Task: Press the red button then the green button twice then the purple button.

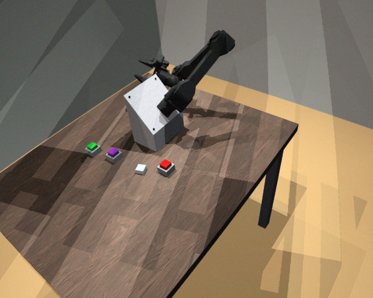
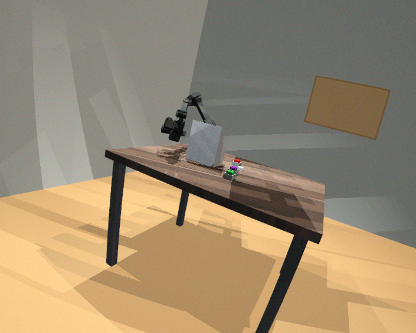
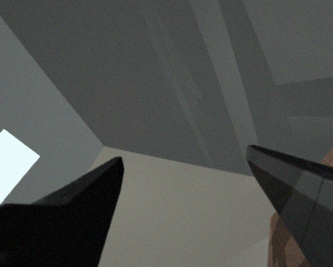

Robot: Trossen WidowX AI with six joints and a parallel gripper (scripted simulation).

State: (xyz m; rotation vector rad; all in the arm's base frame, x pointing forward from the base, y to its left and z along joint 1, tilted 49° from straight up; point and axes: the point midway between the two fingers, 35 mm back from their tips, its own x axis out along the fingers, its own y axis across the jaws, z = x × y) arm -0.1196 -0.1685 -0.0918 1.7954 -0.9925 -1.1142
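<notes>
My gripper tip is 300 mm short of the red button, 320 mm to the right of it and 190 mm above it. Round my gripper tip: green button (350 mm ahead, 10 mm to the right, 190 mm below); purple button (340 mm ahead, 100 mm to the left, 190 mm below); small white block (350 mm ahead, 240 mm to the left, 210 mm below).
</notes>
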